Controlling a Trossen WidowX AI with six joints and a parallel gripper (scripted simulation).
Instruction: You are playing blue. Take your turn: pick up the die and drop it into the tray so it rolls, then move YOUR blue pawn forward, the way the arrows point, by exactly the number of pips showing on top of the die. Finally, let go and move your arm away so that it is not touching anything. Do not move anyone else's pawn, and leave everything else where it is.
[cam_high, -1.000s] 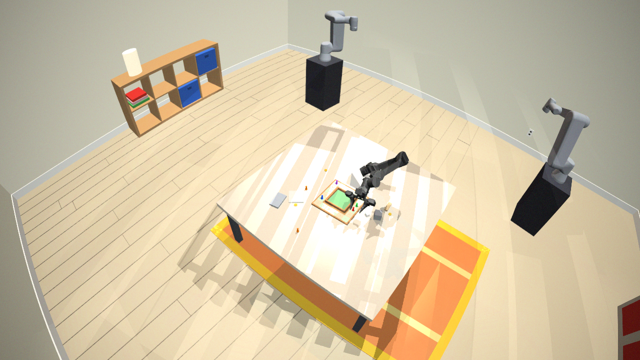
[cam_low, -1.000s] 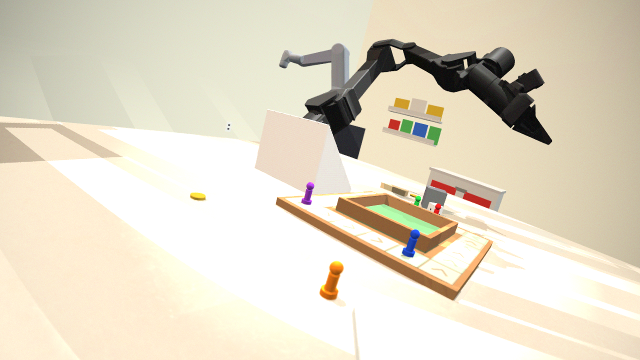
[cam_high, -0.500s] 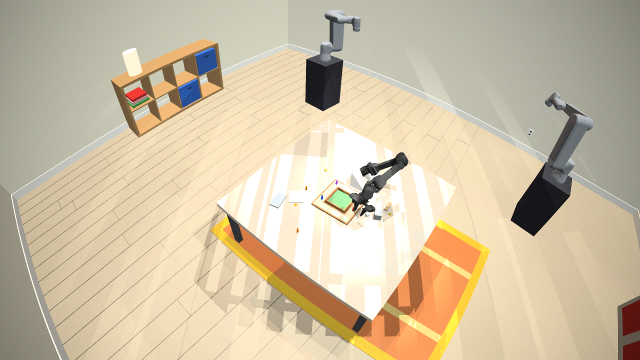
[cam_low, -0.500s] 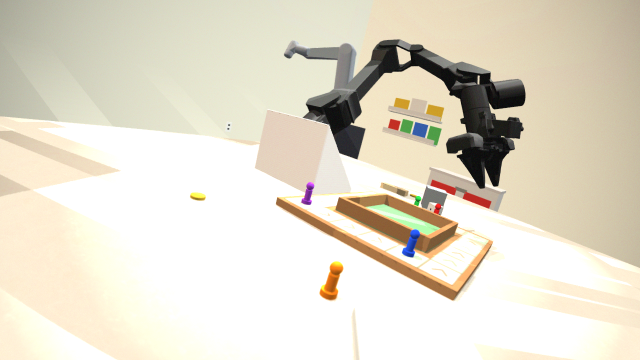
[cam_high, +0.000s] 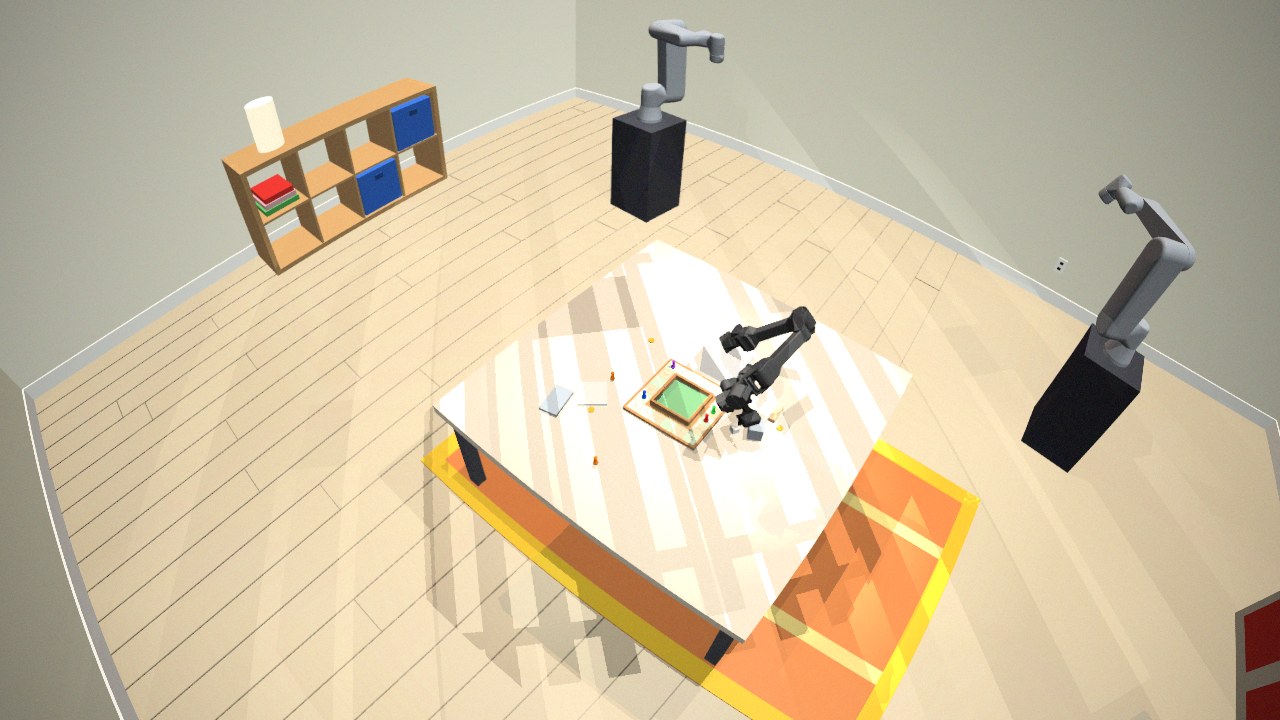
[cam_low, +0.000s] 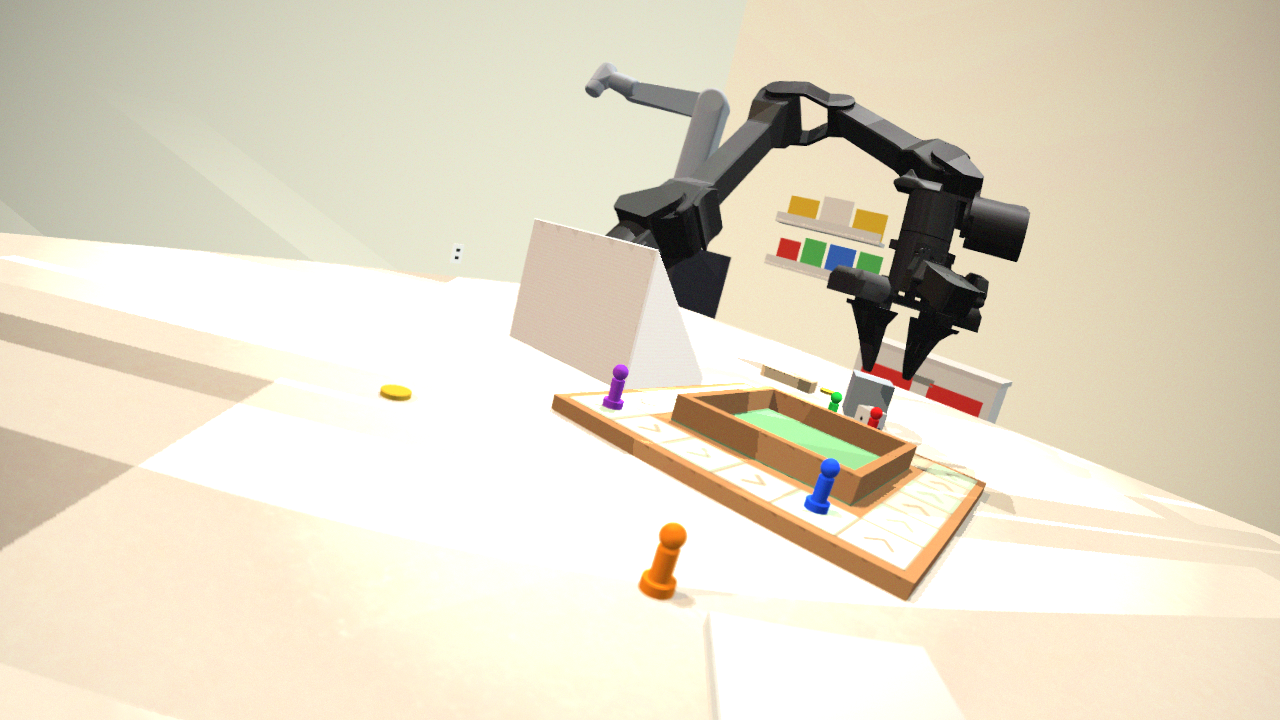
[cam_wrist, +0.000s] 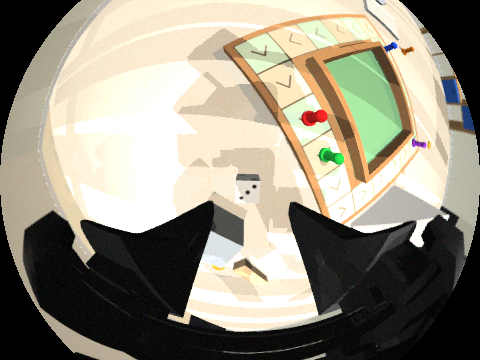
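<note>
My gripper tip is 50 mm above the white die. The rest, counted from my gripper tip: green pawn 10 mm behind, 90 mm to the right, 40 mm below; red pawn 40 mm ahead, 90 mm to the right, 40 mm below; grey cube 40 mm behind, 60 mm to the left, 40 mm below.
</note>
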